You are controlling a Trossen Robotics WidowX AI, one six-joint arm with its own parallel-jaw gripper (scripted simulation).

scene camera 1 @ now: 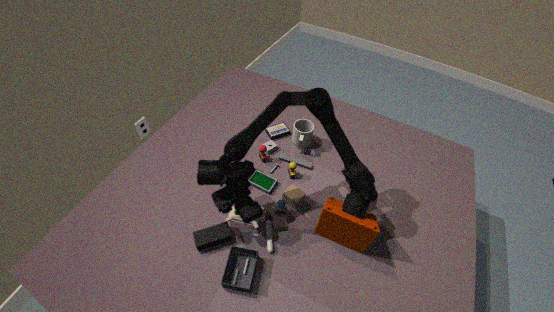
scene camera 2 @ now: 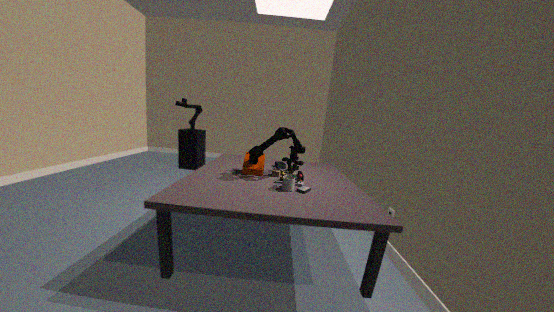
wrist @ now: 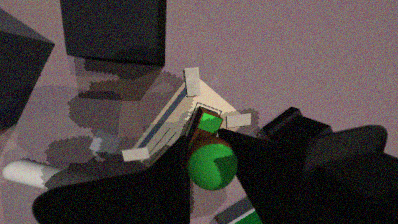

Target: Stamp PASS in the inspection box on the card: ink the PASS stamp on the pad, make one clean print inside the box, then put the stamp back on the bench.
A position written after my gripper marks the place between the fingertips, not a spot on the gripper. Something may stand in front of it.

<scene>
I see my gripper (scene camera 1: 240,208), a dark tray (scene camera 1: 239,272), a white marker (wrist: 34,174) and a black box (scene camera 1: 211,236).
My gripper also shows in the wrist view (wrist: 202,137).
</scene>
